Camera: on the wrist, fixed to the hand. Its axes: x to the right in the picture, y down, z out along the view.
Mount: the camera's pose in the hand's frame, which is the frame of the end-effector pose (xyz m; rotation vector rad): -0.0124 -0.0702 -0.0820 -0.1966 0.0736 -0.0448
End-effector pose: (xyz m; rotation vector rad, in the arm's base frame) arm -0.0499 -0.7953 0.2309 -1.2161 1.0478 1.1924
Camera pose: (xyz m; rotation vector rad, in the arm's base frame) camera 0.0215 -0.8762 0.2438 -1.4382 0.9689 1.2460
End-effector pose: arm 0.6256 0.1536 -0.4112 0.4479 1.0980 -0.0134
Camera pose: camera 0.5336 0.1163 -0.4554 0.2489 1.1690 0.0716
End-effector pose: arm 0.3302 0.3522 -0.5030 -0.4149 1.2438 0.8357
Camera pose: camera 0.3276 0.2462 -0.5269 -0.6345 1.2197 0.9146
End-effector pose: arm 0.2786 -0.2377 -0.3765 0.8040 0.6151 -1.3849
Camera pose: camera 0.2141 -0.1652 -0.4254 0.6889 0.8175 -1.3163
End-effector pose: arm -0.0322 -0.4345 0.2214 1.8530 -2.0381 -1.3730
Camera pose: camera 0.0726 -0.4610 0.2326 1.8460 -1.7675 -1.4349
